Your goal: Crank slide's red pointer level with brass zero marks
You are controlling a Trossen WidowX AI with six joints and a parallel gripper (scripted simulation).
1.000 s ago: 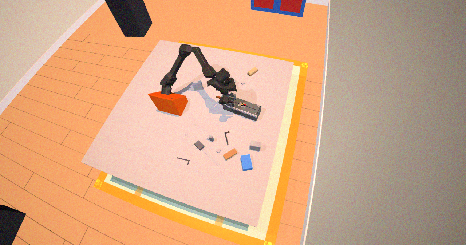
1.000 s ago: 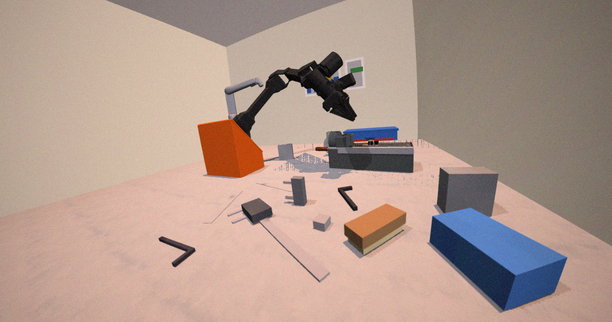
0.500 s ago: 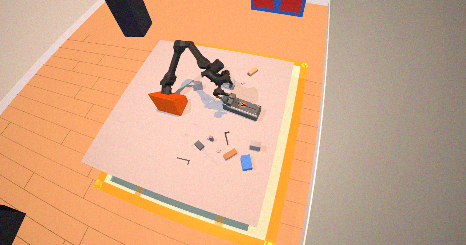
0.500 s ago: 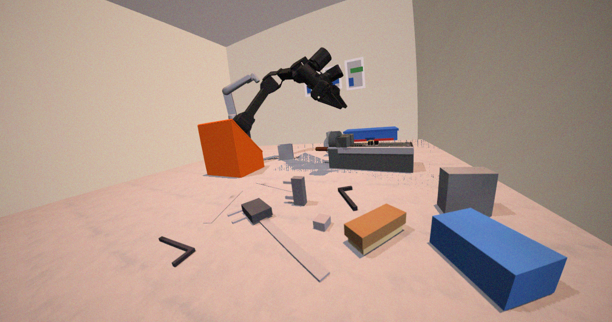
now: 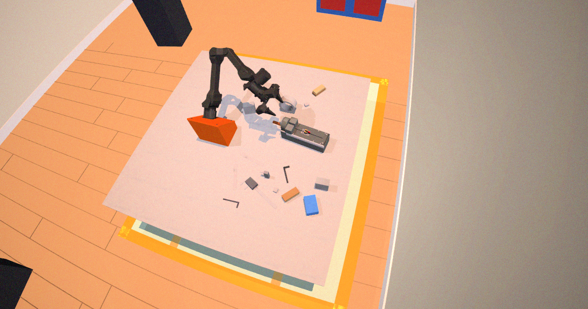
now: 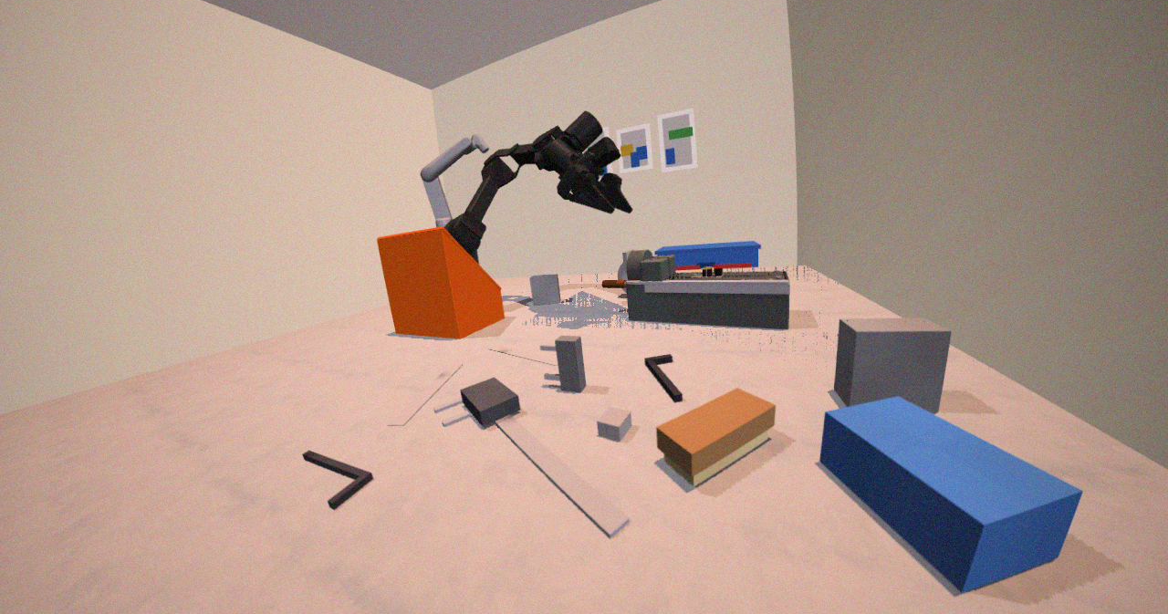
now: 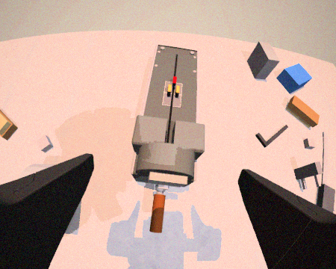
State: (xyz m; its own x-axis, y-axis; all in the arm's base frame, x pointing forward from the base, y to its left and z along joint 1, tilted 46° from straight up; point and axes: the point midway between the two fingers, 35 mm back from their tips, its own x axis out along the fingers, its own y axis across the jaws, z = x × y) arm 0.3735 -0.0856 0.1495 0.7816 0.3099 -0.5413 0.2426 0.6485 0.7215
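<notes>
Now: the crank handle 30 mm behind my gripper tip, 10 mm to the left of it and 140 mm below it. The rest, counted from my gripper tip: red pointer (160 mm ahead, 50 mm to the right, 120 mm below); then blue block (220 mm ahead, 440 mm to the right, 180 mm below).
</notes>
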